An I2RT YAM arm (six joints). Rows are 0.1 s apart.
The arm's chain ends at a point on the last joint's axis. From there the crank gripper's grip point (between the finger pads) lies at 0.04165 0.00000 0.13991 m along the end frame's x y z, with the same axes.
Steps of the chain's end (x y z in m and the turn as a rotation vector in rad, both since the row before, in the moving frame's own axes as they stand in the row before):
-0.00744, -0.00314, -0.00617, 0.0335, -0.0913, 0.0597
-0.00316, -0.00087, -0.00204, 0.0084, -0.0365, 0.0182
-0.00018, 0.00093, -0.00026, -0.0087, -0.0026, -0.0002
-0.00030, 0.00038, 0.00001, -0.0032, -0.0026, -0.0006
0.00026, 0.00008, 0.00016, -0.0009, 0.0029, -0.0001
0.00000, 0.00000, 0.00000, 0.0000, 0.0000, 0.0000
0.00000, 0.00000, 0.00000, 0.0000, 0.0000, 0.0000
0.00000, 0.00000, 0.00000, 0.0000, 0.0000, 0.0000
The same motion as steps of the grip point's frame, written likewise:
-0.02029, -0.00578, -0.00299, 0.0335, -0.0913, 0.0597
-0.00829, -0.00134, -0.00062, 0.0084, -0.0365, 0.0182
-0.00054, 0.00214, -0.00016, -0.0087, -0.0026, -0.0002
-0.00066, 0.00080, 0.00012, -0.0032, -0.0026, -0.0006
0.00067, 0.00020, 0.00004, -0.0009, 0.0029, -0.0001
0.00000, 0.00000, 0.00000, 0.0000, 0.0000, 0.0000
0.00000, 0.00000, 0.00000, 0.0000, 0.0000, 0.0000
0.00000, 0.00000, 0.00000, 0.0000, 0.0000, 0.0000

